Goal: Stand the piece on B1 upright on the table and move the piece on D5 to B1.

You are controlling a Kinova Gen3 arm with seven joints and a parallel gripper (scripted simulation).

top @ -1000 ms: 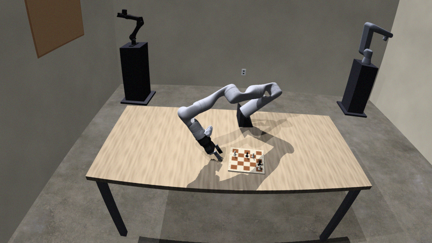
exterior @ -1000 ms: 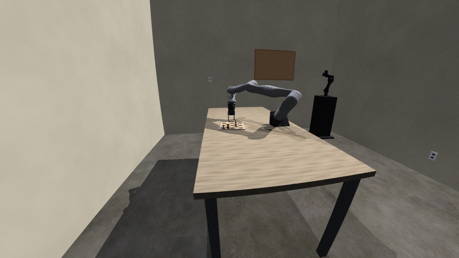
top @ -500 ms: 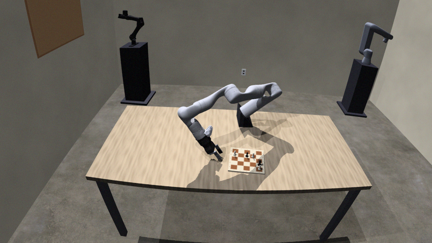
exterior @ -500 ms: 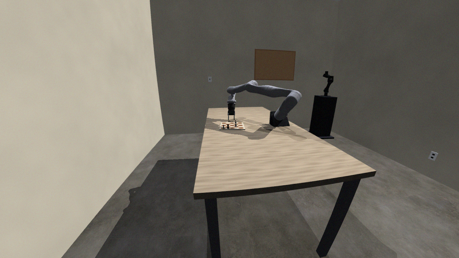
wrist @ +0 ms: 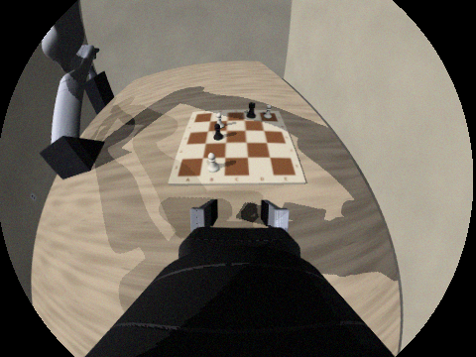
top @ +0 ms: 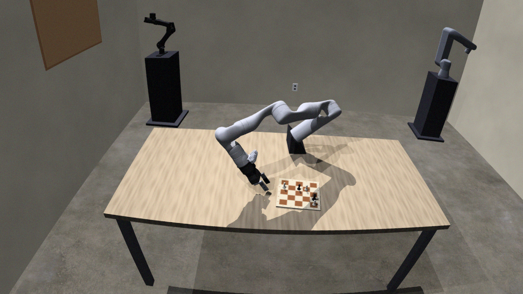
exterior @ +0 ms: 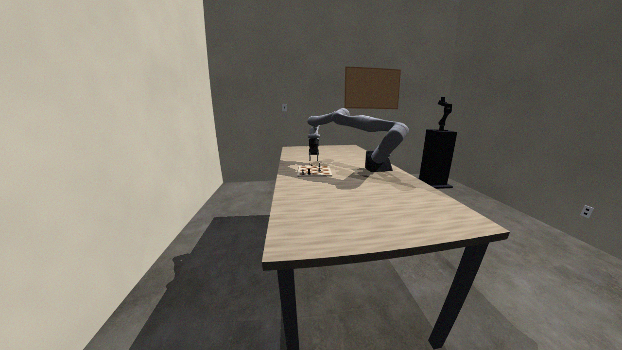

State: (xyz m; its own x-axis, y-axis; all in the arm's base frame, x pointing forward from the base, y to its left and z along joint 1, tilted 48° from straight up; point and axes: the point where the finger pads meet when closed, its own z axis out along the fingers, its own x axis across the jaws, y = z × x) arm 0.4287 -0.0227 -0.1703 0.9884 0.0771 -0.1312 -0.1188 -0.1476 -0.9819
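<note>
Now: the chessboard 170 mm to the left of my hand and 40 mm below it.
</note>
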